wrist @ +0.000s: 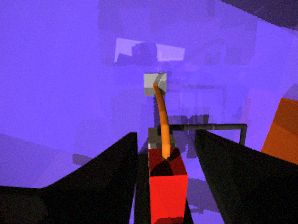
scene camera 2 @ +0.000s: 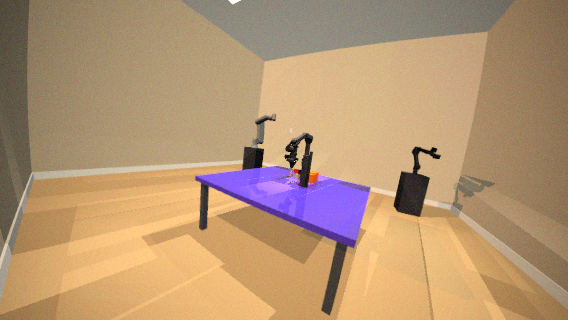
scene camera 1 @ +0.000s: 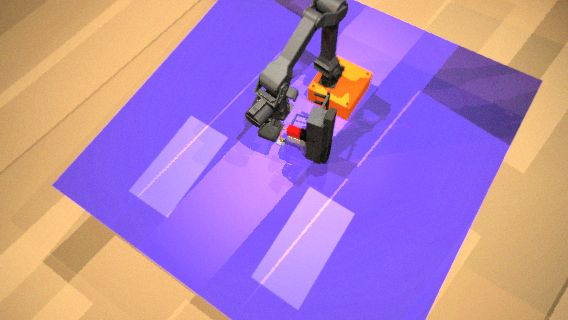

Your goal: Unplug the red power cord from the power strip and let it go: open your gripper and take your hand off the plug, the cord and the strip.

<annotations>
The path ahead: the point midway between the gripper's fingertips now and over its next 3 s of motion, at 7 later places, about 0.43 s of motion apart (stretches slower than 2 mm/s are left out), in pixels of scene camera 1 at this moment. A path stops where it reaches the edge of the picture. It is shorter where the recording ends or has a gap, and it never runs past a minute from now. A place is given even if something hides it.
My gripper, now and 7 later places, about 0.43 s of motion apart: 280, 125; 285, 127; 290, 128; 291, 130; 291, 130; 291, 130; 283, 126; 281, 126
</annotations>
